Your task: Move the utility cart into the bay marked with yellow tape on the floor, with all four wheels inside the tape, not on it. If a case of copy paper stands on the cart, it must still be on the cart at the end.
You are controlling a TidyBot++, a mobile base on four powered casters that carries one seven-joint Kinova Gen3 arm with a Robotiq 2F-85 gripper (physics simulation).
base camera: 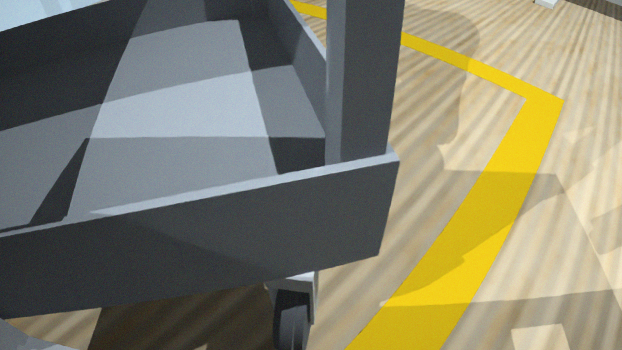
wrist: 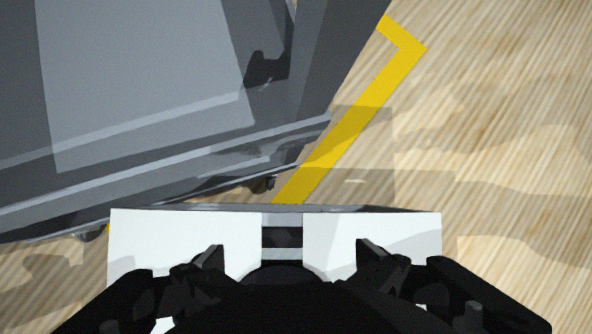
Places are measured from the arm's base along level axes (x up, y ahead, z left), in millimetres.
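Where they show: gripper, fingertip midpoint: (wrist: 290,256).
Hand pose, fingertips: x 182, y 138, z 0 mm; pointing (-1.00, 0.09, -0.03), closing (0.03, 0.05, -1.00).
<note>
Each offset is from my fingertips to the top centre of the thing. "pt": to the spot under its first point.
The grey utility cart (base camera: 200,250) (wrist: 140,85) fills the left of both views, turned at an angle, its near side close to my base. No case of copy paper shows on the visible part of its tray. The yellow tape {pt dx -577, dy +320, dz -268 mm} (base camera: 507,175) (wrist: 370,105) runs along the cart's right side to a far corner. A near caster wheel {dx -478, dy +98, dz +25 mm} (base camera: 292,322) (wrist: 271,182) stands left of that strip; its foot is cut off in the base view. Another wheel {dx -486, dy -61, dz +517 mm} (wrist: 90,235) is partly hidden, beside a bit of yellow. My gripper (wrist: 290,256) is open and empty, above my base.
The white top of my mobile base (wrist: 185,235) spans the lower wrist view, its front edge near the cart's lower panel. An upright grey post (base camera: 367,75) rises at the cart's right corner. A small white object (base camera: 545,2) stands at the top right. Shadows cross the wooden floor.
</note>
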